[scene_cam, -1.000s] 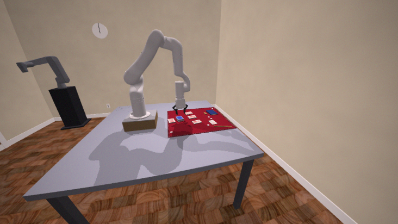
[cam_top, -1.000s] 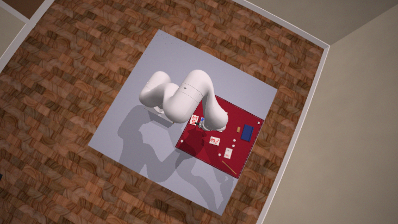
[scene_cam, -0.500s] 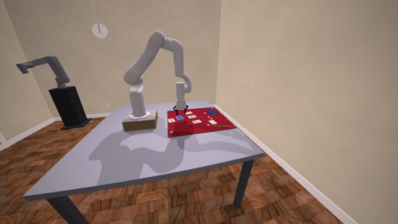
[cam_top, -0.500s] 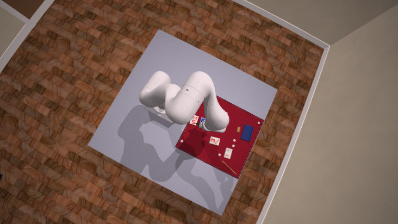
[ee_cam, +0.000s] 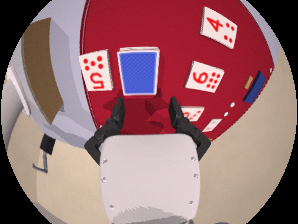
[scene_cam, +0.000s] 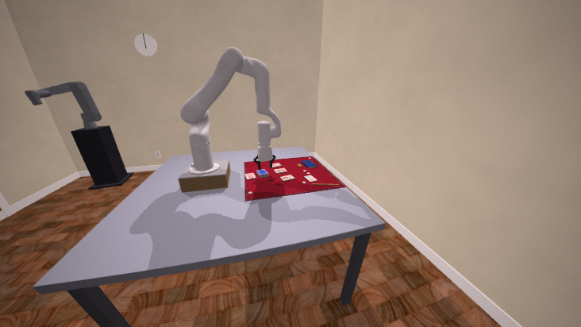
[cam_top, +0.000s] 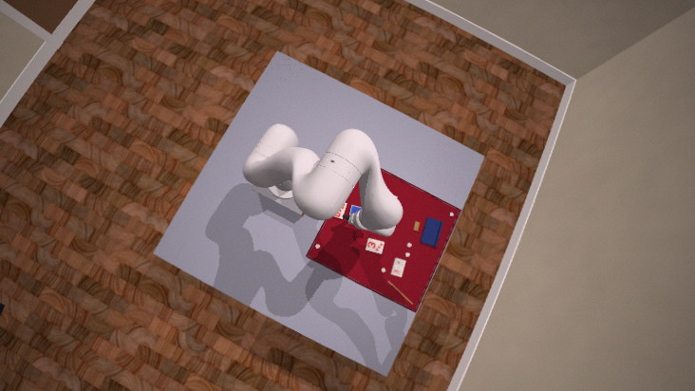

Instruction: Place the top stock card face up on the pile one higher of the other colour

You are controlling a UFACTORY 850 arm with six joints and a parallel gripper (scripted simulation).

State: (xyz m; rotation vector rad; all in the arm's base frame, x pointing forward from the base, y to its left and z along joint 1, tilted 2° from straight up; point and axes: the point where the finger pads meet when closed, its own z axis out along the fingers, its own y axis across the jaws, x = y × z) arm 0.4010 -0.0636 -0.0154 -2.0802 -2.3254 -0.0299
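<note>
Right now the card is 11 cm behind my hand, 2 cm to the left of it and 7 cm below it. The rest, counted from my hand: pencil: 34 cm ahead, 26 cm to the right, 7 cm below; then red card cloth: 17 cm ahead, 9 cm below.
</note>
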